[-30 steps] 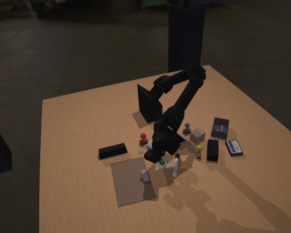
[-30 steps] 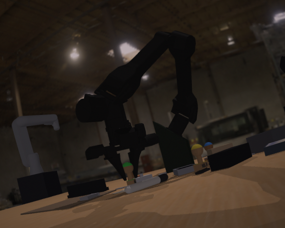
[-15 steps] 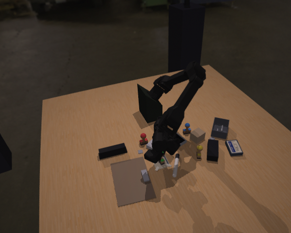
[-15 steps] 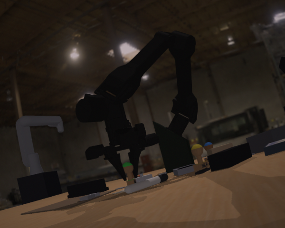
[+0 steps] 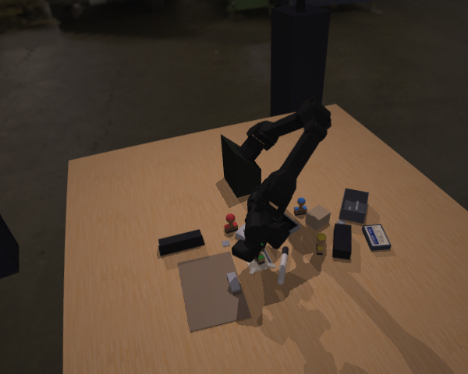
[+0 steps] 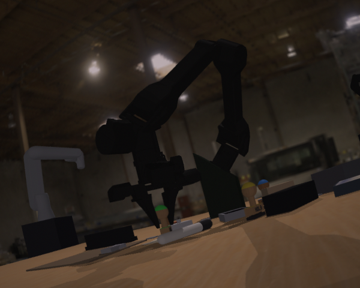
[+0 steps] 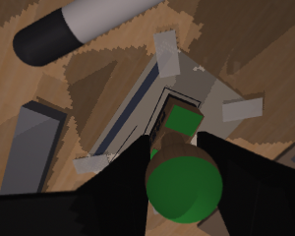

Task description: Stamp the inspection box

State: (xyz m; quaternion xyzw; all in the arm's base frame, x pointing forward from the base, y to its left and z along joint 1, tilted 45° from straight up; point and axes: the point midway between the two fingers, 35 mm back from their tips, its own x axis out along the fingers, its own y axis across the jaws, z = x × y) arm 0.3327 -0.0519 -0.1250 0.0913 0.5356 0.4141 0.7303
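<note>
The green-knobbed PASS stamp lies right at my gripper tip. The rest, counted from my gripper tip: white marker (60 mm to the left, 40 mm ahead, 20 mm below); card (30 mm below, 10 mm behind); grey bar (90 mm behind, 70 mm to the left, 20 mm below).
</note>
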